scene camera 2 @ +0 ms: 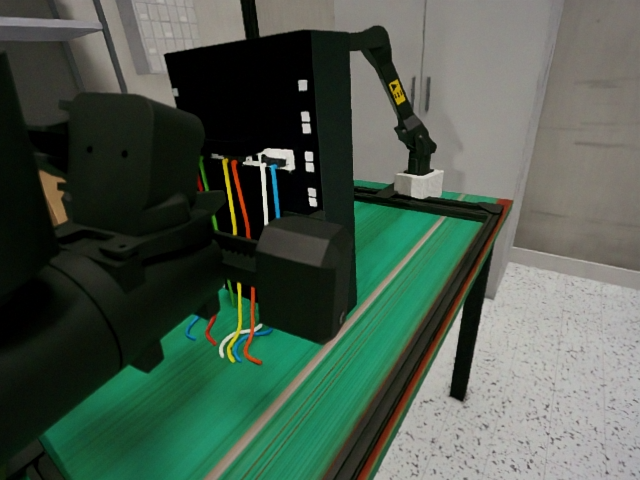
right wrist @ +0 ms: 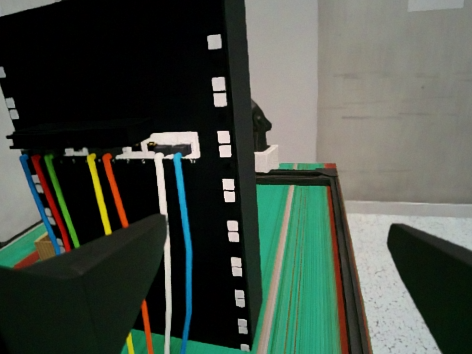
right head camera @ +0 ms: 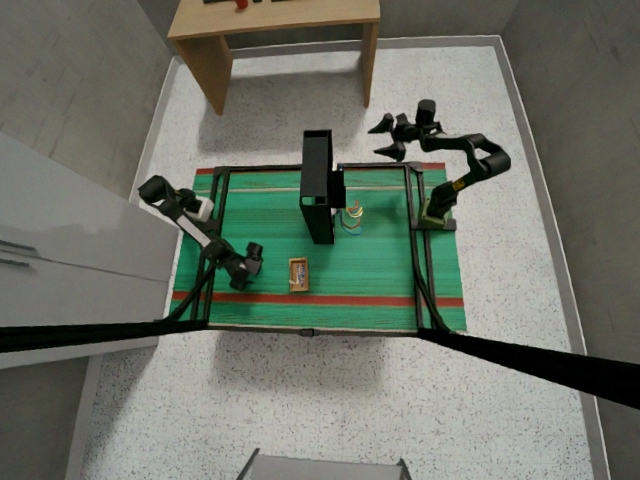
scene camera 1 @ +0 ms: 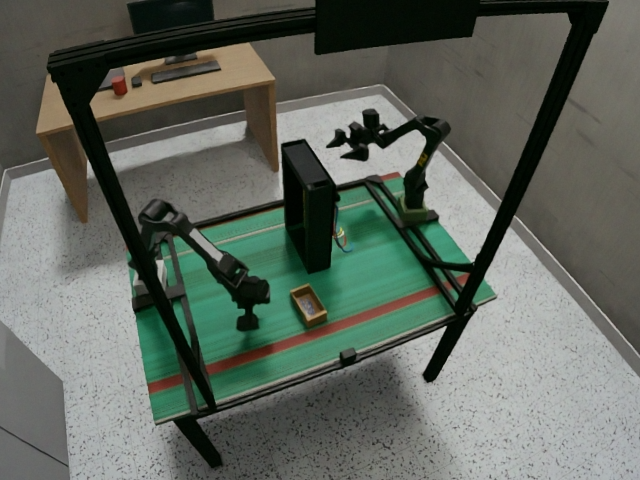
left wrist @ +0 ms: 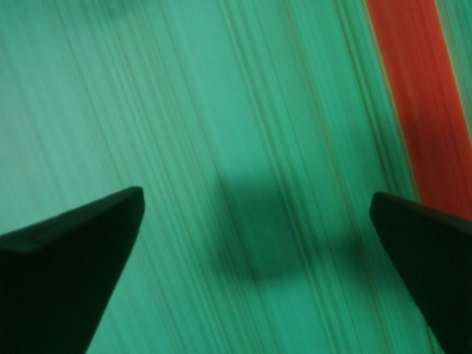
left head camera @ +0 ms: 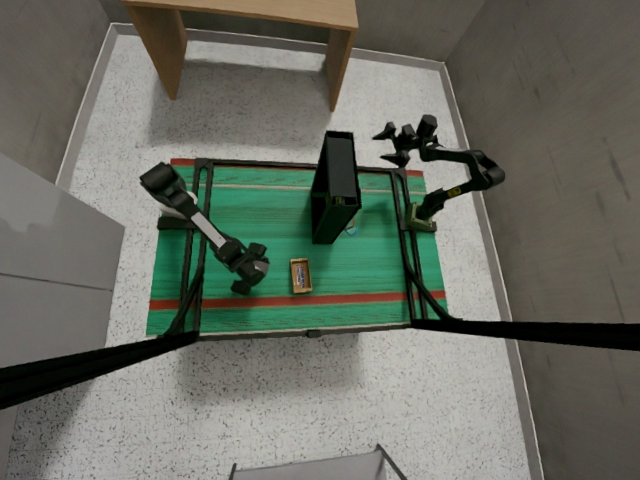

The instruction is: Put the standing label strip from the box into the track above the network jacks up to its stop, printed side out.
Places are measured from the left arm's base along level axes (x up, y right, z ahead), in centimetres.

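Where they show: left gripper, between the fingertips: [scene camera 1: 259,316] [left wrist: 259,200]; right gripper, between the fingertips: [scene camera 2: 270,206] [right wrist: 277,229] [right head camera: 370,142] [scene camera 1: 333,152] [left head camera: 375,147]; left arm's base, origin of its link: [scene camera 2: 418,171] [right wrist: 257,148] [right head camera: 194,206]; right arm's base, origin of its link: [right head camera: 436,210] [scene camera 1: 413,203] [left head camera: 422,213].
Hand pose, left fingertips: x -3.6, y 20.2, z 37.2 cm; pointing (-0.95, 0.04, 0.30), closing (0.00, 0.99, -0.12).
Note:
Things, the pixels of their top centre, and the offset from my left fingertips. "spot": a spot on its surface instead.
- small wooden box, centre of its top: [scene camera 1: 308,301] [left head camera: 301,274] [right head camera: 298,274] dy -3.1, dx +0.8, dz +16.5 cm
- pale strip, centre of its top: [right head camera: 290,281] dy +0.6, dx +3.1, dz +14.6 cm
- black ledge, a spot on its surface: [right wrist: 75,134] spot: dy -32.7, dx +24.6, dz +27.9 cm
- tall black rack, centre of its top: [right wrist: 112,5] [scene camera 2: 250,43] [right head camera: 314,165] [left head camera: 341,166] [scene camera 1: 305,162] dy -30.9, dx +35.8, dz +19.4 cm
The small wooden box [left head camera: 309,276] [right head camera: 298,290] [scene camera 1: 316,319] holds blue-and-white label strips [left head camera: 301,277] [scene camera 1: 308,305]. A pale strip [right head camera: 294,282] shows at its left side in the right head camera; its exact pose is too small to tell. My left gripper [left head camera: 249,268] [right head camera: 246,266] [scene camera 1: 248,322] [left wrist: 259,200] is open and empty over the mat, left of the box. My right gripper [left head camera: 377,147] [right head camera: 371,142] [scene camera 1: 333,151] [right wrist: 277,229] is open and empty, facing the black rack's jack side from a distance. The network jacks [right wrist: 172,149] sit below a black ledge [right wrist: 75,134]; the label track is not distinguishable.
The tall black rack [left head camera: 341,165] [right head camera: 315,170] [scene camera 1: 317,227] [scene camera 2: 333,155] [right wrist: 242,150] stands upright behind the box. Coloured cables [right head camera: 352,222] [scene camera 2: 237,310] [right wrist: 186,225] hang from its jacks to the mat. Black frame rails [scene camera 1: 408,232] [scene camera 2: 434,204] run along the table.

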